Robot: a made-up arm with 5 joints.
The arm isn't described. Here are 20 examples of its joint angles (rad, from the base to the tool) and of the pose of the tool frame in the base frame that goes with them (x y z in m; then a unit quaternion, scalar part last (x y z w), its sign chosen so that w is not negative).
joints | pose
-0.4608 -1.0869 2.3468 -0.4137 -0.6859 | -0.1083 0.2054 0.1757 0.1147 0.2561 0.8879 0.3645
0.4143 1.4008 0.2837 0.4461 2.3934 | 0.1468 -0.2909 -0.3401 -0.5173 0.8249 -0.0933 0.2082
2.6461 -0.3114 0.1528 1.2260 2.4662 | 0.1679 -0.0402 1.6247 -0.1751 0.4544 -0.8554 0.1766
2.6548 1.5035 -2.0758 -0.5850 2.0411 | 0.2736 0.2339 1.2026 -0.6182 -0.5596 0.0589 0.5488
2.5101 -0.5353 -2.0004 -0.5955 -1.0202 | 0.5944 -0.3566 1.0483 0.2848 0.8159 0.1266 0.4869
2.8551 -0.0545 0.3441 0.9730 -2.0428 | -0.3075 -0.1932 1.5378 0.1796 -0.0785 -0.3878 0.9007
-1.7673 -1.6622 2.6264 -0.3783 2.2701 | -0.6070 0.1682 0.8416 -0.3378 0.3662 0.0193 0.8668
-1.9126 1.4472 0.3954 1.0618 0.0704 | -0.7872 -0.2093 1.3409 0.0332 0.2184 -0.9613 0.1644
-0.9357 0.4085 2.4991 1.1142 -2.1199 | -0.7096 -0.2799 0.6174 -0.0297 0.5987 -0.5637 0.5682
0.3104 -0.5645 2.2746 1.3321 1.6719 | 0.2454 -0.0073 0.0705 -0.6583 0.3583 -0.6511 0.1197
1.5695 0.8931 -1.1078 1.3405 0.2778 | 0.6113 -0.2784 0.2912 0.8042 0.4202 -0.1850 0.3774
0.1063 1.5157 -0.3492 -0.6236 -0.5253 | -0.2637 -0.1415 -0.6486 0.8866 0.2814 0.3124 0.1928
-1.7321 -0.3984 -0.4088 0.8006 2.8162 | -1.3293 -0.0057 0.7691 0.4153 0.0994 -0.7835 0.4514
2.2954 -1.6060 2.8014 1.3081 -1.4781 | 0.1223 -0.0533 1.2869 -0.3417 -0.4387 0.4462 0.7012
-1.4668 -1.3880 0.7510 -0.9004 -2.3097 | -0.9096 0.5855 0.6294 0.0929 0.1551 0.9818 0.0591
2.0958 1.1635 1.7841 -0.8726 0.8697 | 0.3167 -0.2980 0.9585 -0.2344 -0.3583 0.8096 0.4015
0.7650 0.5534 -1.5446 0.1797 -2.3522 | 0.3185 -0.0094 -0.4774 0.2518 -0.8599 -0.4410 0.0511
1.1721 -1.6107 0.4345 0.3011 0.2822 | 0.8658 0.3057 0.2945 -0.0533 0.7135 0.2150 0.6647
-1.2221 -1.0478 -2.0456 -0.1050 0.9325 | -0.7528 -0.2206 0.4446 0.4163 -0.4357 0.7940 0.0801
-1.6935 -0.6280 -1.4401 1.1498 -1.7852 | -1.3048 -0.2155 0.6689 0.6414 0.0468 -0.3192 0.6961
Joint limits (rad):
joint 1: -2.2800..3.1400
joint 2: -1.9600..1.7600
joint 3: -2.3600..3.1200
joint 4: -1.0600..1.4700
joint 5: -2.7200..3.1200
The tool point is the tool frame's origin. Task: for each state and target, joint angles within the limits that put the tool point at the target. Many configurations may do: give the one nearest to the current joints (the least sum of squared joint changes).
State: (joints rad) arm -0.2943 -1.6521 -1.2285 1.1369 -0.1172
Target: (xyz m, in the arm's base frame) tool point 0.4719 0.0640 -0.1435
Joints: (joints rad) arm 0.4360 -1.4558 -1.2442 0.8964 -0.2416
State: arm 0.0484 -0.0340 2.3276 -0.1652 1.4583
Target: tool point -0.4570 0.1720 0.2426
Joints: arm -0.6666 -0.6939 2.5122 -0.1536 2.1388
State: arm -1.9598 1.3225 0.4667 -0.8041 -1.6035
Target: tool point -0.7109 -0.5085 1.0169
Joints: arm -2.2304 1.3911 0.7406 -0.9416 -1.7728
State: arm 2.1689 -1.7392 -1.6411 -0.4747 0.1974
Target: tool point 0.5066 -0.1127 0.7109
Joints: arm 1.4484 -1.9600 -1.9233 -0.4188 0.4457
